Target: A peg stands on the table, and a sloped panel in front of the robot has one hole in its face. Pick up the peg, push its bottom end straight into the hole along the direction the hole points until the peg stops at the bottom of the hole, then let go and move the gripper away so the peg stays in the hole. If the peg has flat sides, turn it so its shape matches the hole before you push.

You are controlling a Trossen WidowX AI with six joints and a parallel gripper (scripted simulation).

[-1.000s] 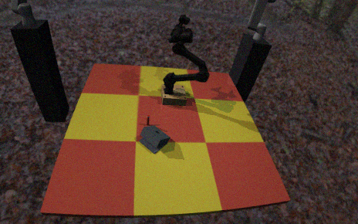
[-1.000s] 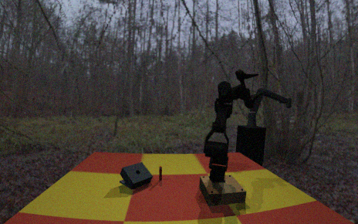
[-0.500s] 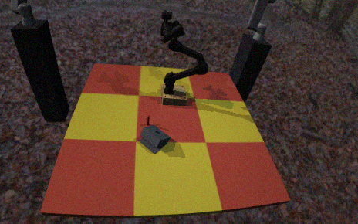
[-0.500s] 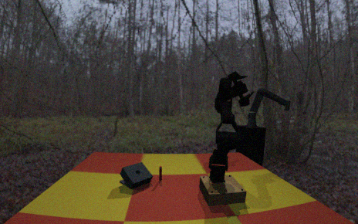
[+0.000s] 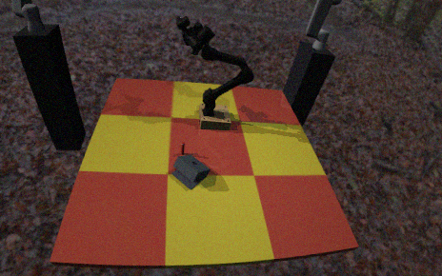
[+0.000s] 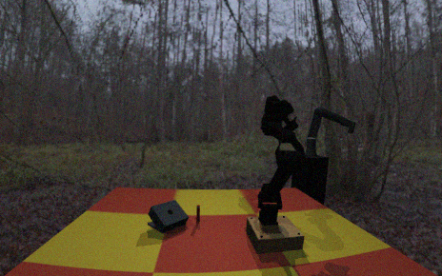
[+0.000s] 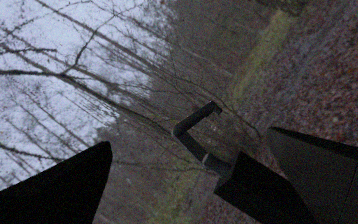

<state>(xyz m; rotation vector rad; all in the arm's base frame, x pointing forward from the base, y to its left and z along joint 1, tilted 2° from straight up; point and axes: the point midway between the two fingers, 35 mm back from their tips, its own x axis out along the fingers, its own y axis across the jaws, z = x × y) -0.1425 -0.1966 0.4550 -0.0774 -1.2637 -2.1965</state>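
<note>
Right now the red round peg is 450 mm ahead of my gripper tip, 30 mm to the left of it and 480 mm below it. Round my gripper tip: grey sloped panel 580 mm ahead, 60 mm to the left, 490 mm below.
</note>
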